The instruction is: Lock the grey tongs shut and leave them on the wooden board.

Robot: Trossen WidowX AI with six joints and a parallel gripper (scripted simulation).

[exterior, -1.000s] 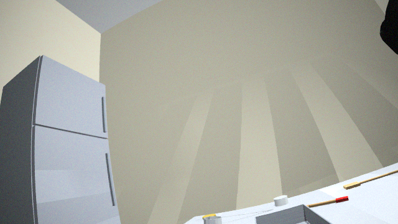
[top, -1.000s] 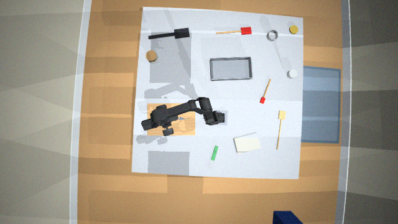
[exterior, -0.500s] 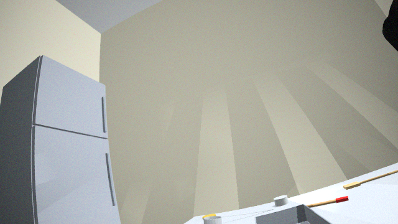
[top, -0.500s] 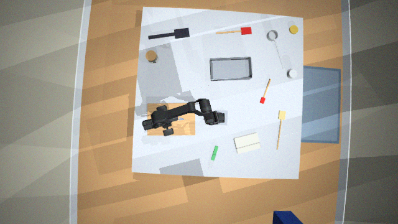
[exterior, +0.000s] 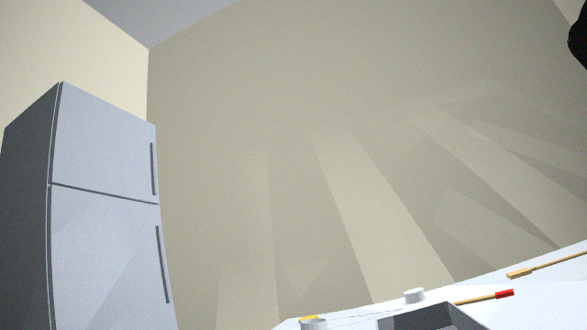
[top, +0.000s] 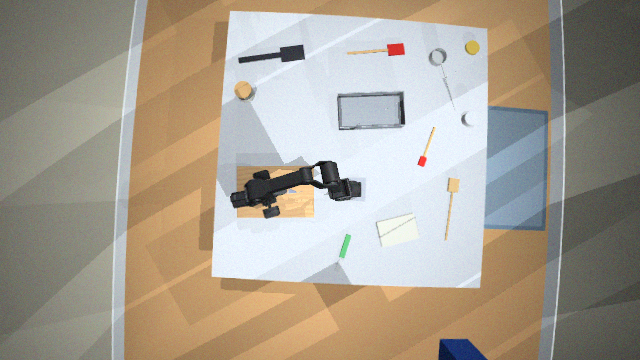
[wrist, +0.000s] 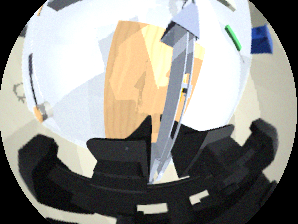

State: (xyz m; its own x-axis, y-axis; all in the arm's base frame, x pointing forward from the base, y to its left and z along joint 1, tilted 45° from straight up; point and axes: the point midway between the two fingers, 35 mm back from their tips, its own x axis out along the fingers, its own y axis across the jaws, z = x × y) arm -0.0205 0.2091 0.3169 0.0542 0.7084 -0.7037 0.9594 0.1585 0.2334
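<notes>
Right now the wooden board is 10 mm ahead of my gripper tip, 10 mm to the right of it and 100 mm below it. From my gripper tip the other things lie so: cream block (170 mm behind, 580 mm to the right, 90 mm below); then green-handled tool (290 mm behind, 320 mm to the right, 100 mm below); then roasting tin (380 mm ahead, 450 mm to the right, 80 mm below).
</notes>
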